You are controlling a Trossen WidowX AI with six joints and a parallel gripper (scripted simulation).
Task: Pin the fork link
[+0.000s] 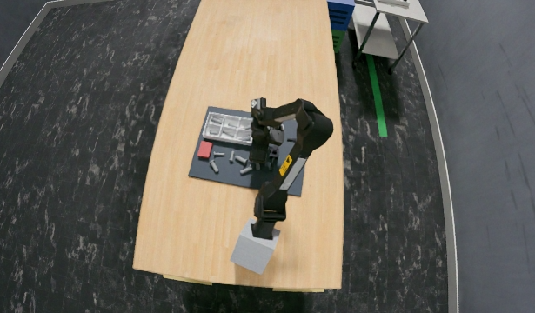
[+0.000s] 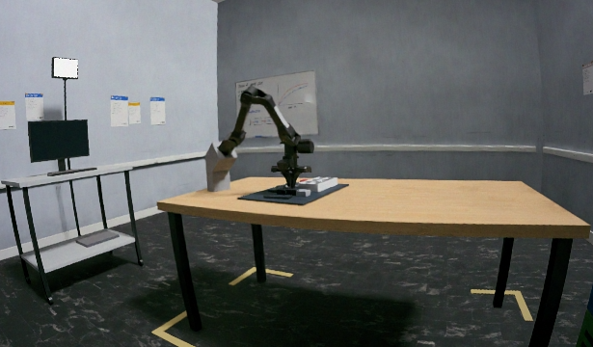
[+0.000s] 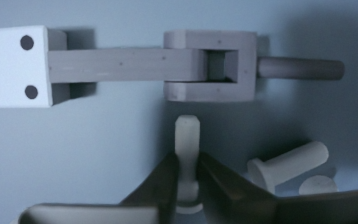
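The eye plate is 50 mm to the right of my hand and 40 mm below it. The rest, counted from my hand: long dark bar (10 mm behind, 130 mm to the right, 50 mm below); pin (60 mm behind, 30 mm to the left, 40 mm below); dark mat (20 mm ahead, 40 mm to the left, 60 mm below).
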